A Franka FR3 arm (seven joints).
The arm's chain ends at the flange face. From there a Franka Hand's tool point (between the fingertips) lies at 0.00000 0.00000 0.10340 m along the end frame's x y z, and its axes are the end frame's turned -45 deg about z.
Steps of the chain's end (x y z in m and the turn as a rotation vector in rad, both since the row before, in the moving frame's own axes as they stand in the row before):
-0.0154, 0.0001, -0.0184, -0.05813, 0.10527, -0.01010
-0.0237, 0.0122, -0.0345, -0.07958, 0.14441, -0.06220
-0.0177, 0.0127, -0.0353, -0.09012, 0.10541, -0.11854
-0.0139, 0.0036, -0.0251, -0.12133, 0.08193, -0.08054
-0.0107, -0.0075, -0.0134, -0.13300, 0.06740, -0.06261
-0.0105, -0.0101, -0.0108, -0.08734, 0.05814, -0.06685
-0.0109, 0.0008, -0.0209, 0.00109, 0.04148, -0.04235
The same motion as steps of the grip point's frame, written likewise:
-0.0075, 0.0011, -0.0191, -0.11554, 0.03333, -0.01010
-0.0202, 0.0080, -0.0359, -0.15838, 0.04584, -0.06220
-0.0195, 0.0106, -0.0363, -0.13826, 0.01081, -0.11854
-0.0146, 0.0076, -0.0262, -0.14373, -0.02786, -0.08054
-0.0066, 0.0019, -0.0145, -0.14170, -0.04639, -0.06261
-0.0021, -0.0039, -0.0114, -0.10287, -0.02065, -0.06685
-0.0051, -0.0043, -0.0210, -0.02856, 0.03010, -0.04235

